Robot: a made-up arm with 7 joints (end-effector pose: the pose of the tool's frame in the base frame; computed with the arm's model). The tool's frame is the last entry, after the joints. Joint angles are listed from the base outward.
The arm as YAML. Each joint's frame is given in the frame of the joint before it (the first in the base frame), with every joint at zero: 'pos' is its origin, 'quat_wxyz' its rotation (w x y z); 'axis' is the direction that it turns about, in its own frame. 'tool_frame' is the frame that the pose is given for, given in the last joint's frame.
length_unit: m
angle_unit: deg
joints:
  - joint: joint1
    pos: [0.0, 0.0, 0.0]
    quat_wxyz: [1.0, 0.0, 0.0, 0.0]
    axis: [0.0, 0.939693, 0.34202]
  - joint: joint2
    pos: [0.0, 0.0, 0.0]
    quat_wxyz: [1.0, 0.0, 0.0, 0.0]
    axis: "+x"
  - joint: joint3
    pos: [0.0, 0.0, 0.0]
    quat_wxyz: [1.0, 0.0, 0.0, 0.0]
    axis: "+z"
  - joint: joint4
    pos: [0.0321, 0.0, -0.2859]
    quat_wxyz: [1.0, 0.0, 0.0, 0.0]
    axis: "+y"
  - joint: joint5
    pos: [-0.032, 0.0, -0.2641]
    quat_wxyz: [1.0, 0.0, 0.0, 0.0]
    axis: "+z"
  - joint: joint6
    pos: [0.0, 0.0, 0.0]
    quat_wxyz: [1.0, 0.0, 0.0, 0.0]
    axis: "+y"
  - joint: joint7
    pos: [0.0, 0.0, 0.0]
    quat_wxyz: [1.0, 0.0, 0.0, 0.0]
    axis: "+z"
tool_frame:
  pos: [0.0, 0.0, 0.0]
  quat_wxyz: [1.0, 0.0, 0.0, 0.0]
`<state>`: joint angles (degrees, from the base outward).
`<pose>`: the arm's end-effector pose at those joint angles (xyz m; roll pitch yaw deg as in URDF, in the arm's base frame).
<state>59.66 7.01 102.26 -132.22 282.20 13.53 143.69</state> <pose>-0.1851 0.2111 0.0268 174.37 -36.56 -99.20</pose>
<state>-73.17 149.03 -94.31 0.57 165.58 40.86 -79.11</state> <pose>-0.3331 0.3652 0.2404 114.16 -68.91 -18.93</pose>
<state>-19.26 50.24 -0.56 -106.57 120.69 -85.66 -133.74</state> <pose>0.3471 0.1464 -0.0542 150.64 -60.60 -70.20</pose>
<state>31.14 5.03 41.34 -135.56 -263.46 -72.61 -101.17</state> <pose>0.0732 0.1925 -0.1717 -162.61 -63.29 -82.79</pose>
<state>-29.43 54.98 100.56 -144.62 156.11 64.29 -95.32</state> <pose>-0.0563 0.2006 0.0954 118.28 44.88 -150.50</pose>
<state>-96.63 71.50 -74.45 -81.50 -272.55 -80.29 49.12</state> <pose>0.4277 0.0560 0.1562 165.32 -14.84 100.96</pose>
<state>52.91 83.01 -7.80 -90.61 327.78 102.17 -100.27</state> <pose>0.0345 0.3637 -0.2318 -121.37 17.86 168.86</pose>
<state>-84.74 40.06 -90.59 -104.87 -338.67 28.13 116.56</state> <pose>0.3336 -0.1691 -0.0975 -47.05 -42.74 2.81</pose>
